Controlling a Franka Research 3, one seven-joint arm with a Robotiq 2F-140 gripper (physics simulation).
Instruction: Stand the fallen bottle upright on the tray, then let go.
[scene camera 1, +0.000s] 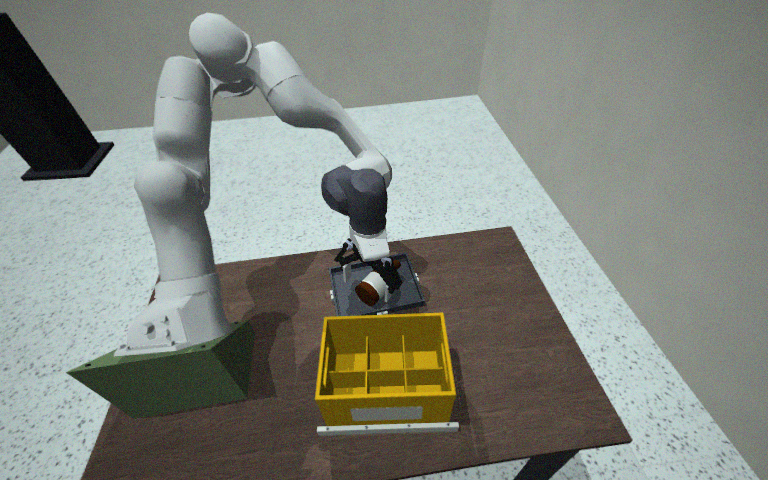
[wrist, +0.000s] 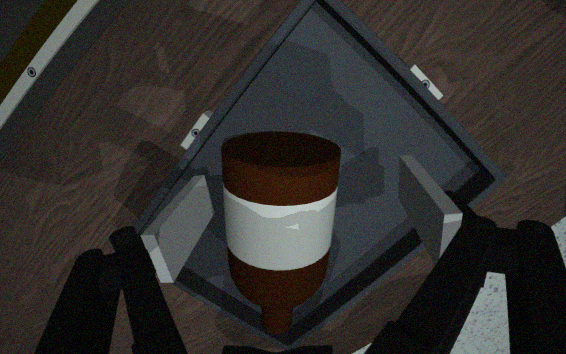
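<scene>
The brown bottle with a white band lies on its side on the grey tray. In the scene view its base faces front left and its neck points back right, partly hidden by a finger. In the wrist view its neck points down towards the tray's bottom corner. My gripper is open, with one finger pad on each side of the bottle and a visible gap on both sides. How high the pads are above the tray is hard to tell.
A yellow crate with compartments stands in front of the tray, close to its front edge. A white strip lies along the crate's front in the scene view. The green base block of the arm is at the left. Small white brackets sit at the tray's edges.
</scene>
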